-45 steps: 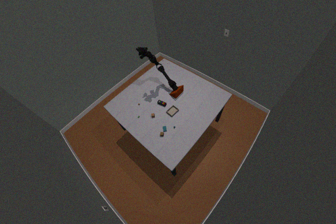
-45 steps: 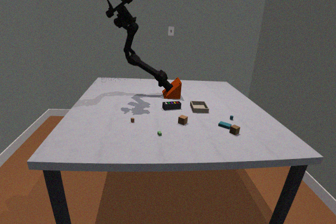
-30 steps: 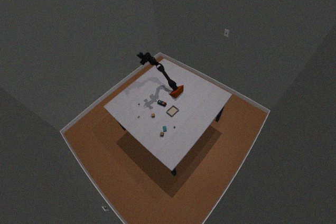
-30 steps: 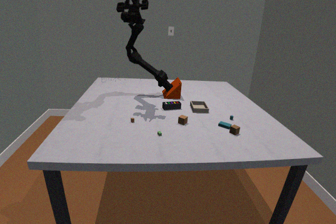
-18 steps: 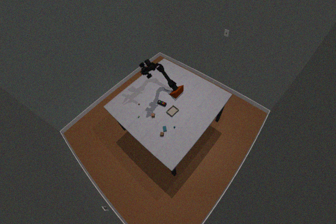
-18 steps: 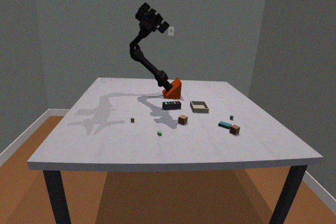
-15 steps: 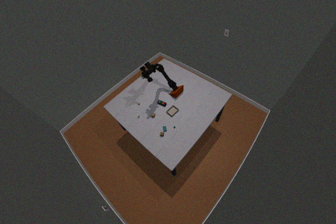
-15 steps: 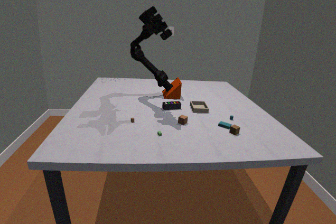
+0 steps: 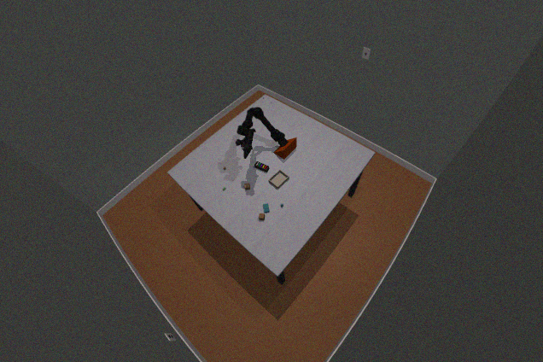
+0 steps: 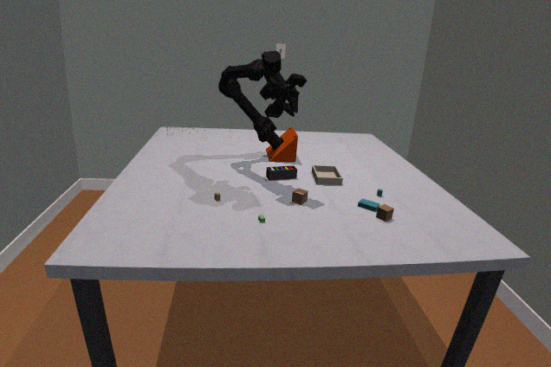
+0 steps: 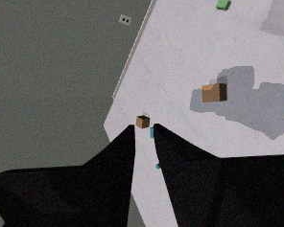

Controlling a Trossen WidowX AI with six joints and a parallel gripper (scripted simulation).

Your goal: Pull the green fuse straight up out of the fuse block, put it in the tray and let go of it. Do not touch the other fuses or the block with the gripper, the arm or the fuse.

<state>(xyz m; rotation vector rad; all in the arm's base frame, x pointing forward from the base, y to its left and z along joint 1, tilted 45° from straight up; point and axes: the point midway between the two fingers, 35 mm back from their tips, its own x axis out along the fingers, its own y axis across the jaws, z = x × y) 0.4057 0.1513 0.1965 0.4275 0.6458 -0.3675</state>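
Now: the beige tray 29 cm below my gripper tip, 18 cm to the left of it and 13 cm behind it. Also, from my gripper tip: brown cube 28 cm below, 25 cm to the right, 5 cm ahead; then teal bar 28 cm below, 26 cm to the left, 12 cm ahead; then green fuse 28 cm below, 19 cm ahead, 12 cm to the right.
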